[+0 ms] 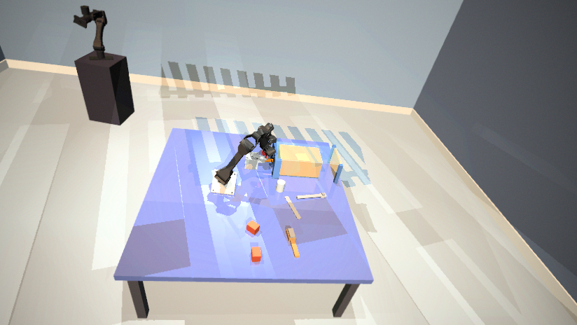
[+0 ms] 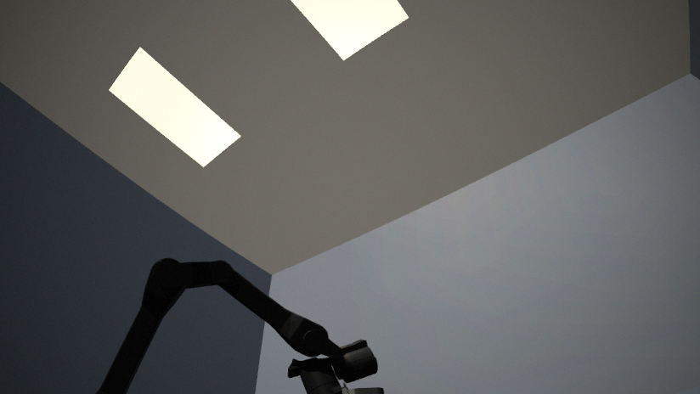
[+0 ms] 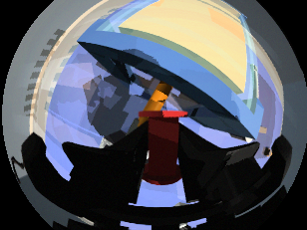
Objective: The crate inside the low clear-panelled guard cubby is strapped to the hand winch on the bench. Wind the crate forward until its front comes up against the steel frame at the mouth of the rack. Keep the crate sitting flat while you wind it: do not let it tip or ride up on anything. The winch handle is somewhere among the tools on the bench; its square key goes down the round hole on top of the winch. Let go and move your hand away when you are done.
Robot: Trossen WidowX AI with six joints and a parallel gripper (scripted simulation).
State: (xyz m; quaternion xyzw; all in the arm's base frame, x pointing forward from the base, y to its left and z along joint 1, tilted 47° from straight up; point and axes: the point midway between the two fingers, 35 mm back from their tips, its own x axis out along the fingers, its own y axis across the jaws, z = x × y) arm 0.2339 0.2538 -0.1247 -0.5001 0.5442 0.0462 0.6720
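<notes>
Now: the winch handle 50 mm behind my gripper tip, 30 mm below it and 10 mm to the right of it. Round my gripper tip: red piece: 10 mm to the right, 10 mm behind; then blue steel frame: 50 mm ahead, 30 mm to the left, 20 mm below; then grey winch: 130 mm behind, 100 mm below, 10 mm to the right.
</notes>
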